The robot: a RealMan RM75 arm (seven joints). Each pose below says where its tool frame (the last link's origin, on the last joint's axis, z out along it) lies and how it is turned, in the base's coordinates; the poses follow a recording.
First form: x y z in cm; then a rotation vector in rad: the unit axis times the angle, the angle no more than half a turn.
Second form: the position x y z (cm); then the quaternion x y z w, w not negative. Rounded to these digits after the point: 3 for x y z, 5 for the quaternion.
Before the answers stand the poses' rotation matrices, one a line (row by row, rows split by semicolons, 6 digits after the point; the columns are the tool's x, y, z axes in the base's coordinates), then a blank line. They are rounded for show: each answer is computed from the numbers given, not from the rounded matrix.
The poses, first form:
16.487, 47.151, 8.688, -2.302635, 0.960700, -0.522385
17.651, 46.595, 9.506, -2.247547, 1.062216, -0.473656
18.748, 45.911, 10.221, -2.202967, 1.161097, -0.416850
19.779, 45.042, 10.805, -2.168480, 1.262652, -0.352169
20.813, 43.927, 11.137, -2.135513, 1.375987, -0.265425
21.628, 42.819, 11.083, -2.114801, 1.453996, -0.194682
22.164, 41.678, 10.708, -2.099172, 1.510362, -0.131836
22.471, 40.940, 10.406, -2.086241, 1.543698, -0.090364
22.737, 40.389, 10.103, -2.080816, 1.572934, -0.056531
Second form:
0.663304 -0.508411 0.549133; -0.737284 -0.569693 0.363127; 0.128220 -0.645730 -0.752723
0.615777 -0.570769 0.543177; -0.785508 -0.498604 0.366566; 0.061605 -0.652393 -0.755373
0.566515 -0.633066 0.527529; -0.824039 -0.431787 0.366768; -0.004408 -0.642485 -0.766286
0.512666 -0.697183 0.501108; -0.855896 -0.368804 0.362526; -0.067936 -0.614751 -0.785790
0.448441 -0.767718 0.457722; -0.882887 -0.300646 0.360725; -0.139323 -0.565880 -0.812631
0.401254 -0.814846 0.418356; -0.896202 -0.254883 0.363121; -0.189256 -0.520635 -0.832539
0.365326 -0.848724 0.382368; -0.902136 -0.221512 0.370248; -0.229539 -0.480209 -0.846588
0.342154 -0.867981 0.359915; -0.904046 -0.199656 0.377939; -0.256185 -0.454693 -0.853008
0.322537 -0.884050 0.338267; -0.906053 -0.184927 0.380619; -0.273931 -0.429252 -0.860642

16.487, 47.151, 8.688, -0.86396, 0.36046, -0.19600, 0.29193
17.651, 46.595, 9.506, -0.84702, 0.40031, -0.17850, 0.30075
18.748, 45.911, 10.221, -0.83135, 0.43817, -0.15731, 0.30350
19.779, 45.042, 10.805, -0.81659, 0.47548, -0.13262, 0.29920
20.813, 43.927, 11.137, -0.80027, 0.51564, -0.09947, 0.28947
21.628, 42.819, 11.083, -0.78878, 0.54231, -0.07261, 0.28010
22.164, 41.678, 10.708, -0.77997, 0.56119, -0.04899, 0.27259
22.471, 40.940, 10.406, -0.77376, 0.57254, -0.03351, 0.26902
22.737, 40.389, 10.103, -0.76943, 0.58163, -0.02090, 0.26314

